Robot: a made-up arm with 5 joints. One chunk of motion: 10 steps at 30 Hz.
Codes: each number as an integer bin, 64 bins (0 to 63) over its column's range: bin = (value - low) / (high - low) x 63, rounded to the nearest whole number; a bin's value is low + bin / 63 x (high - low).
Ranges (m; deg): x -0.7..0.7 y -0.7..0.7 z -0.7..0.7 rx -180..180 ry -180..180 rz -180..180
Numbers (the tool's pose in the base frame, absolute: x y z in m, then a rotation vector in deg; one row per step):
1: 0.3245 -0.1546 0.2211 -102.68 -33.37 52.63
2: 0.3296 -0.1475 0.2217 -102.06 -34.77 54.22
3: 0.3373 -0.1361 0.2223 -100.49 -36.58 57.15
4: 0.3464 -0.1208 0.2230 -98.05 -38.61 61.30
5: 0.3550 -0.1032 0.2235 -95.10 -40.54 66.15
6: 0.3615 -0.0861 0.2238 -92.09 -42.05 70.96
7: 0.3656 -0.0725 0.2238 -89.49 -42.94 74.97
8: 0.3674 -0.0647 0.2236 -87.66 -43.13 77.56
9: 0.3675 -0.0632 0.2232 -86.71 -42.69 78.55
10: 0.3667 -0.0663 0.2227 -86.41 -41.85 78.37
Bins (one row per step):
1: 46 25 41 14 26 41
2: 46 25 41 14 25 41
3: 47 25 42 14 25 42
4: 47 26 42 14 25 42
5: 47 27 42 15 24 43
6: 48 28 42 15 24 44
7: 48 28 42 16 24 45
8: 48 29 42 16 24 45
9: 48 29 42 16 24 45
10: 48 29 42 16 24 45

